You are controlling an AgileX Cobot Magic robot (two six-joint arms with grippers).
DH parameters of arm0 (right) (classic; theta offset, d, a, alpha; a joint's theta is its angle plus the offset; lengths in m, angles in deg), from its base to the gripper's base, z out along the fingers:
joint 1: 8.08 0.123 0 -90
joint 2: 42.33 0 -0.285 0
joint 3: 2.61 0 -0.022 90
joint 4: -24.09 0.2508 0 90
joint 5: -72.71 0 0.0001 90
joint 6: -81.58 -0.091 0 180
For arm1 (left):
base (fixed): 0 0 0 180
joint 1: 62.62 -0.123 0 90
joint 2: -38.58 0 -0.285 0
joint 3: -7.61 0 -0.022 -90
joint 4: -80.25 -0.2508 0 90
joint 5: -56.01 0 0.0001 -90
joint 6: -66.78 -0.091 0 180
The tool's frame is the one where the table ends.
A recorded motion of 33 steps. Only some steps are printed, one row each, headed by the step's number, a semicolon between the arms.
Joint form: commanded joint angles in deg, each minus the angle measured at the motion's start. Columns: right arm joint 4, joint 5, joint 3, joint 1, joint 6, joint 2; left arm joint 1, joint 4, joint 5, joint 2, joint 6, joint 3.
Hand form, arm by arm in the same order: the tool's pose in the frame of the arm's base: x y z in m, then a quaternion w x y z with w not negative. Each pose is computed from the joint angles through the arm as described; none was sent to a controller.
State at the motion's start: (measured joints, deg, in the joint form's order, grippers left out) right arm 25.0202 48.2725 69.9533 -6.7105 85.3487 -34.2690; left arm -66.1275 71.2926 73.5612 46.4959 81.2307 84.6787
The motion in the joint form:
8: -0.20 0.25 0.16 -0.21 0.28 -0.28; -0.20 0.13 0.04 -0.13 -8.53 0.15
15: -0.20 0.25 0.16 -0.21 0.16 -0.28; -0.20 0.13 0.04 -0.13 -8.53 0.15
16: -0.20 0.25 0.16 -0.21 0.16 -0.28; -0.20 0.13 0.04 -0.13 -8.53 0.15
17: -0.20 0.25 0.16 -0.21 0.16 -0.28; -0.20 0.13 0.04 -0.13 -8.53 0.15
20: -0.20 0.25 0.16 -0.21 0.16 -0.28; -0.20 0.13 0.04 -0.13 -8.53 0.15
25: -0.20 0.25 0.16 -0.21 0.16 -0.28; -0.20 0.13 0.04 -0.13 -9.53 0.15
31: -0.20 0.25 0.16 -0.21 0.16 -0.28; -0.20 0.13 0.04 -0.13 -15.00 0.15
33: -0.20 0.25 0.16 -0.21 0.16 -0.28; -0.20 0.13 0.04 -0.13 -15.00 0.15
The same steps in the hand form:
8: 0.0493 0.0015 0.2015 0.61083 -0.03297 0.79102 -0.00978; 0.0539 0.0077 0.1857 0.62454 -0.02274 0.77893 0.05197
15: 0.0493 0.0015 0.2015 0.61084 -0.03214 0.79105 -0.00914; 0.0539 0.0077 0.1857 0.62454 -0.02274 0.77893 0.05197
16: 0.0493 0.0015 0.2015 0.61084 -0.03214 0.79105 -0.00914; 0.0539 0.0077 0.1857 0.62454 -0.02274 0.77893 0.05197
17: 0.0493 0.0015 0.2015 0.61084 -0.03214 0.79105 -0.00914; 0.0539 0.0077 0.1857 0.62454 -0.02274 0.77893 0.05197
20: 0.0493 0.0015 0.2015 0.61084 -0.03214 0.79105 -0.00914; 0.0539 0.0077 0.1857 0.62454 -0.02274 0.77893 0.05197
25: 0.0493 0.0015 0.2015 0.61084 -0.03214 0.79105 -0.00914; 0.0539 0.0077 0.1857 0.62406 -0.01595 0.77910 0.05742
31: 0.0493 0.0015 0.2015 0.61084 -0.03214 0.79105 -0.00914; 0.0539 0.0077 0.1857 0.62061 0.02125 0.77897 0.08713
33: 0.0493 0.0015 0.2015 0.61084 -0.03214 0.79105 -0.00914; 0.0539 0.0077 0.1857 0.62061 0.02125 0.77897 0.08713

